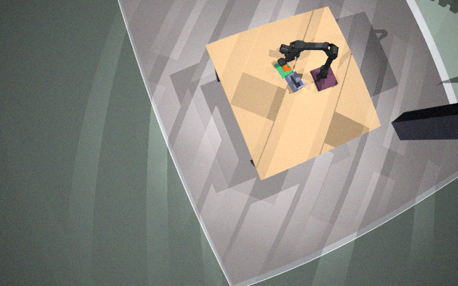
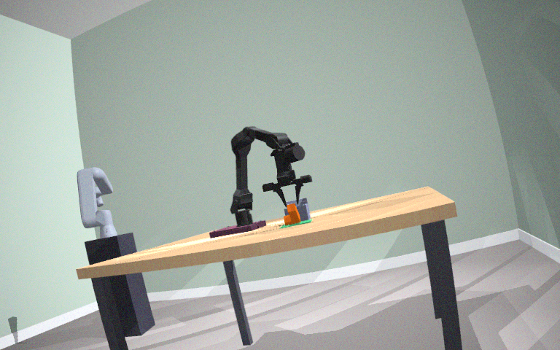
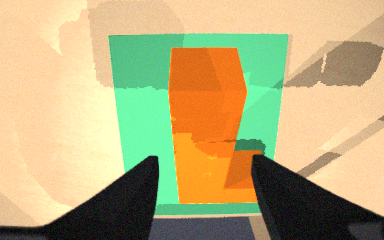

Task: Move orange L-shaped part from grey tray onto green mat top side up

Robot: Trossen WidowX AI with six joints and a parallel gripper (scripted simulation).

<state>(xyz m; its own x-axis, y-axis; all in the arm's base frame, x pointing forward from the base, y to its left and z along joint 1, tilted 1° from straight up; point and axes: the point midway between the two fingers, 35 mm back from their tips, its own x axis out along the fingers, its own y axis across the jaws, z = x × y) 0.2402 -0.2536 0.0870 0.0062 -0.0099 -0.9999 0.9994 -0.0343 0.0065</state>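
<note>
Now: gripper tip 1 cm past the orange L-shaped part, 2 cm to the right of it and 5 cm above it. Also, from my gripper tip: grey tray: 1 cm ahead, 18 cm to the left, 9 cm below; then green mat: 2 cm to the left, 9 cm below.
</note>
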